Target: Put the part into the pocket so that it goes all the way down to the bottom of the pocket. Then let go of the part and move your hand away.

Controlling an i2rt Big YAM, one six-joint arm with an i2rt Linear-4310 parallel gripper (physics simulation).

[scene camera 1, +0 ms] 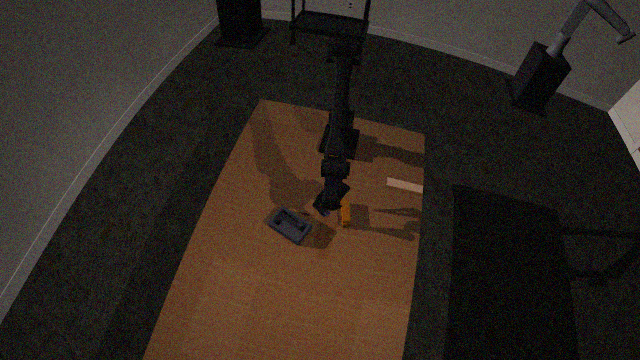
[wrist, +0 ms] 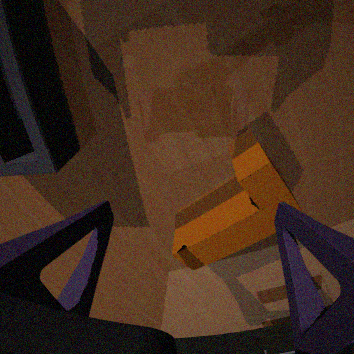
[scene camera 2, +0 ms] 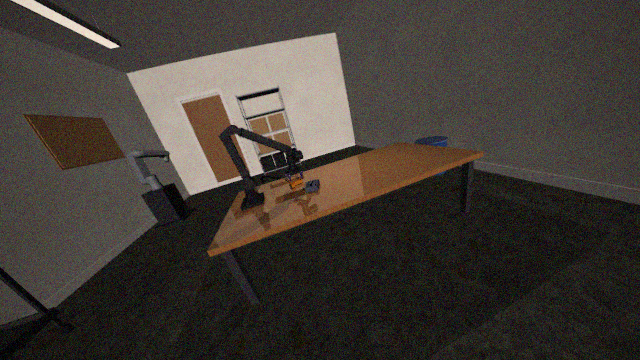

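Seen in the pictures: gripper, fingertip midpoint: (wrist: 191,210) (scene camera 2: 296,180); arm's base, origin of the base link: (scene camera 2: 253,199).
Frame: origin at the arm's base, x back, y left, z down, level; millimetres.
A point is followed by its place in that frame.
Observation:
The orange part (scene camera 1: 346,214) @[x -361, y 106, z -2 mm] (scene camera 2: 296,184) @[x -348, y 85, z 23 mm] (wrist: 215,220) @[x -359, y 89, z 12 mm] lies on the table, angled in the wrist view, with a raised block at its right end. My gripper (scene camera 1: 325,212) @[x -359, y 40, z -28 mm] (scene camera 2: 295,176) @[x -359, y 40, z -28 mm] (wrist: 191,210) @[x -359, y 40, z -28 mm] is open and empty above the table. In the wrist view the part shows between the fingertips, nearer the right finger, whose tip overlaps its right end. How far the fingers are above it is hard to tell. The dark blue-grey block with the pocket (scene camera 1: 299,239) @[x -510, y -35, z -7 mm] (scene camera 2: 312,187) @[x -447, y -156, z -2 mm] (wrist: 35,163) @[x -451, y -20, z -8 mm] stands beside the part, at the wrist view's upper left. The pocket floor is dark.
The wooden table (scene camera 1: 280,300) @[x -743, y -38, z 29 mm] (scene camera 2: 400,165) @[x -1128, y -208, z 28 mm] carries the arm's base. A pale strip (scene camera 1: 404,184) lies near the table's edge in scene camera 1. Strong arm shadows fall around the part and the block. A second arm on a pedestal (scene camera 1: 540,80) (scene camera 2: 162,202) stands away from the table.

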